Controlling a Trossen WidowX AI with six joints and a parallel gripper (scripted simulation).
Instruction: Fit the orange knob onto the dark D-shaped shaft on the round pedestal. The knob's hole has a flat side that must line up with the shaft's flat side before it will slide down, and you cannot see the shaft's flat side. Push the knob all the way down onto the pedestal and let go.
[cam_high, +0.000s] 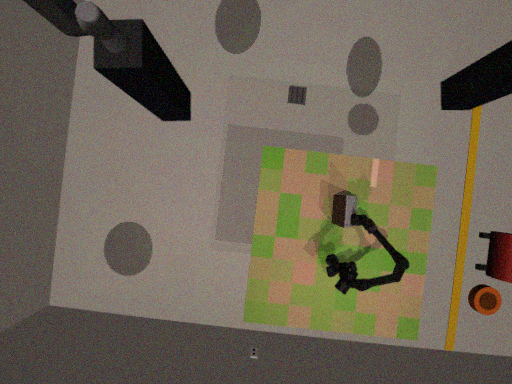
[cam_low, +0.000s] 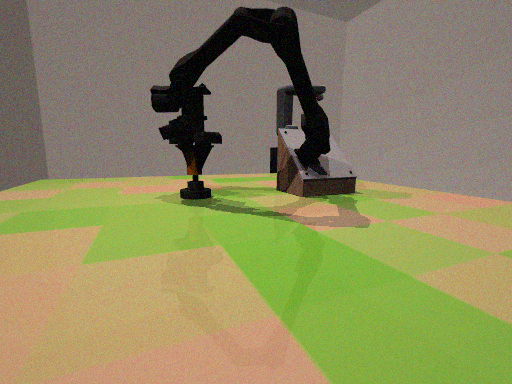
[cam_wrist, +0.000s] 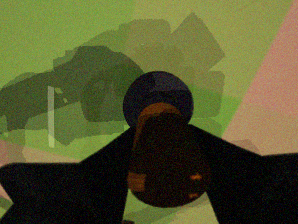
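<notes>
The orange knob lies 2 cm above my gripper tip. The rest, counted from my gripper tip: dark pedestal (4 cm below).
</notes>
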